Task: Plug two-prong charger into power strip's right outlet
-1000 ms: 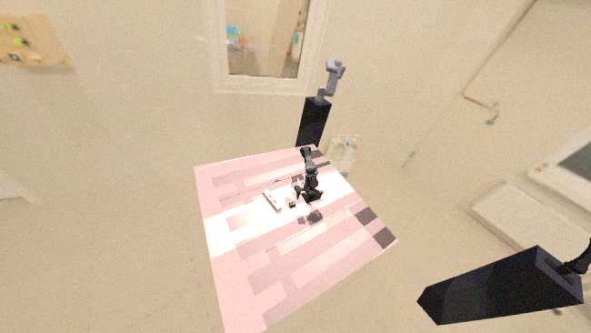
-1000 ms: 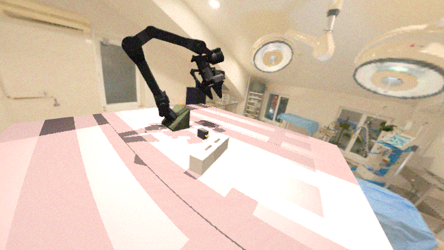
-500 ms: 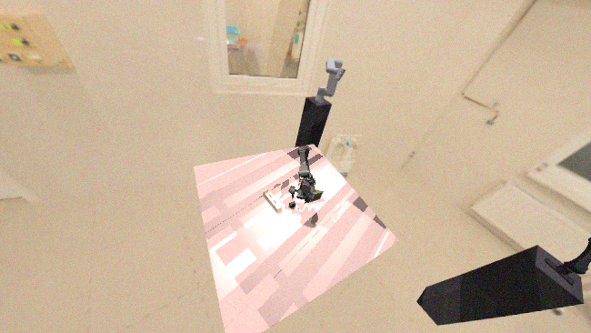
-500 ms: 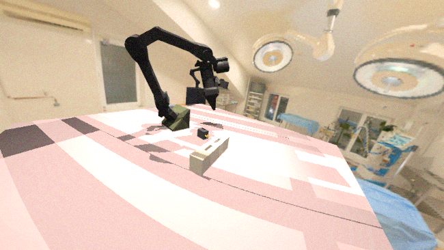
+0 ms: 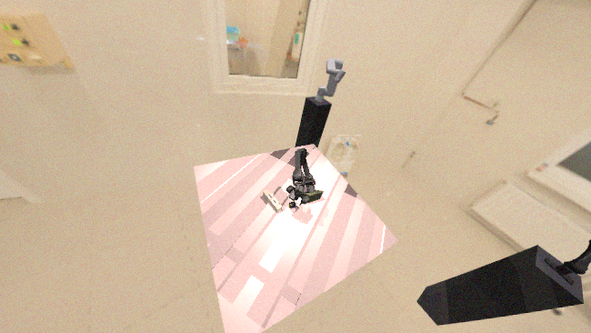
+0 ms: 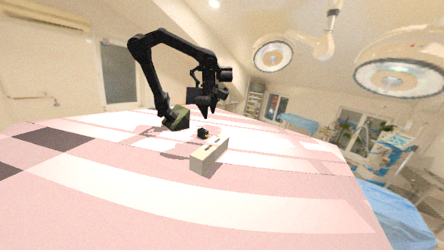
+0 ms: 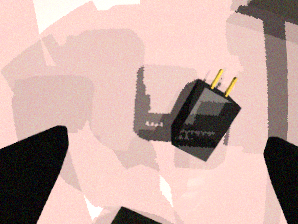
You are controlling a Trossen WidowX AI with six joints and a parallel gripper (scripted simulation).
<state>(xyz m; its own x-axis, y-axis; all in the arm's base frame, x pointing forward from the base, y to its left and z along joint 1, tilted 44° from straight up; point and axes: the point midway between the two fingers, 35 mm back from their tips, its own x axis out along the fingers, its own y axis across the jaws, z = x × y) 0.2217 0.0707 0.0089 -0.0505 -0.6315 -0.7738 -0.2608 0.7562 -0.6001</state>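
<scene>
My gripper tip is 8 cm above the black two-prong charger, 3 cm to the left of it and 1 cm short of it.
</scene>
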